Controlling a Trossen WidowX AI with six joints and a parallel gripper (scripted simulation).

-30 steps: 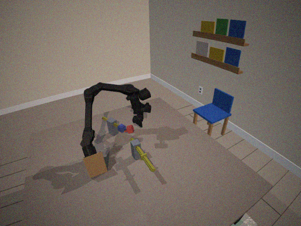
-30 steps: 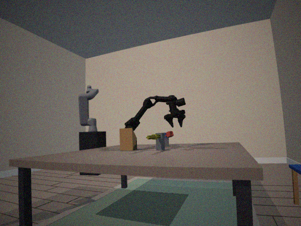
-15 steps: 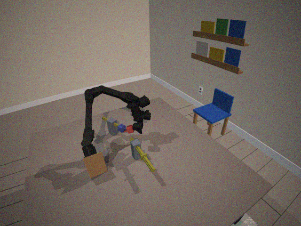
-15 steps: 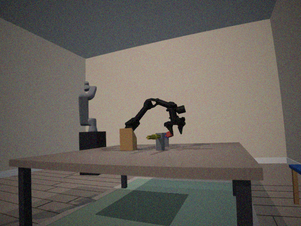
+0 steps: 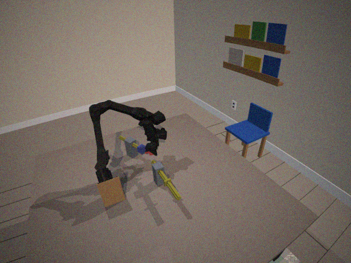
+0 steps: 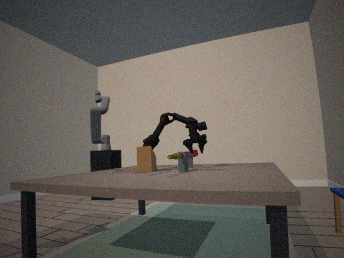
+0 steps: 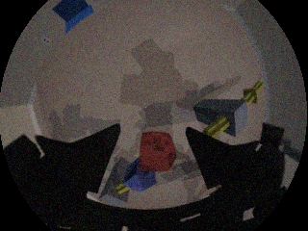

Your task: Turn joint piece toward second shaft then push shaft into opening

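Now: the red joint piece 30 mm behind my gripper tip and 20 mm to the left of it.
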